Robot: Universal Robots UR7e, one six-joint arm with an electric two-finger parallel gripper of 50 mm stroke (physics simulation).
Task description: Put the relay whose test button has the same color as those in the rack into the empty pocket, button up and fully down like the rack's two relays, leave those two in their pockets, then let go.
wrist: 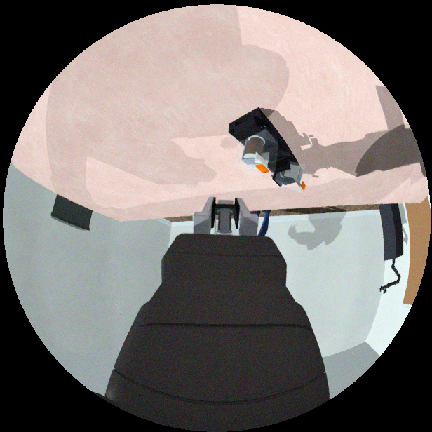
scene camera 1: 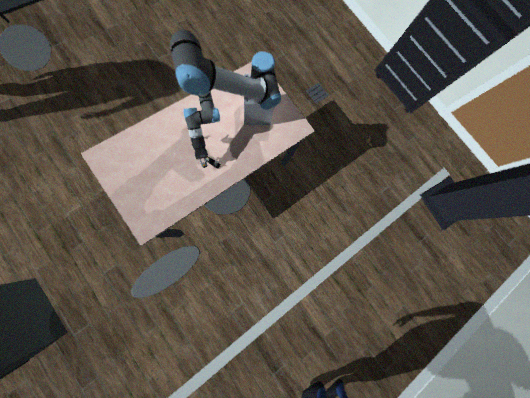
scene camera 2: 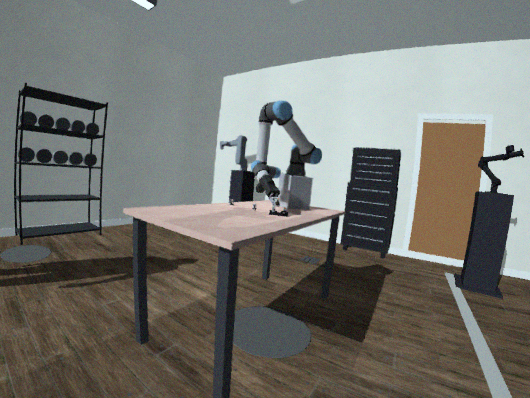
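Where they show: gripper, fingertip midpoint: (scene camera 1: 204, 166) (scene camera 2: 276, 205); arm's base, origin of the base link: (scene camera 2: 295, 174).
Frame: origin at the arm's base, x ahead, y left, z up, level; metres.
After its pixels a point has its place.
Note:
The black rack (scene camera 1: 214, 162) @[x 0.451, y 0.223, z -0.211 m] (scene camera 2: 283, 214) @[x 0.462, y 0.238, z -0.230 m] (wrist: 288, 151) lies on the table, with two relays with orange buttons (wrist: 262, 168) (wrist: 303, 185) standing in it. A dark stretch of rack shows between them; its pocket is hard to make out. My gripper (scene camera 2: 274, 197) @[x 0.519, y 0.228, z -0.188 m] (wrist: 224, 206) is shut on a relay (wrist: 225, 221) with a grey body, its button hidden. In scene camera 2 it is just above the rack; in the wrist view it is beside the rack, tilted. Two more small relays (scene camera 2: 231, 202) @[x 0.463, y -0.193, z -0.231 m] (scene camera 2: 254, 206) @[x 0.462, y 0.016, z -0.228 m] stand further along the table, their button colours too small to tell.
The pink table top (scene camera 1: 125, 165) @[x 0.961, y -0.032, z -0.251 m] (scene camera 2: 175, 215) @[x 1.014, y 0.021, z -0.251 m] (wrist: 125, 90) carries a grey box (scene camera 1: 258, 112) @[x 0.054, y 0.093, z -0.097 m] (scene camera 2: 300, 192) @[x 0.054, y 0.093, z -0.127 m] near the arm's base. A table edge is close to the rack in scene camera 1. A person's legs (scene camera 1: 325, 390) show at the bottom of that view, away from the table.

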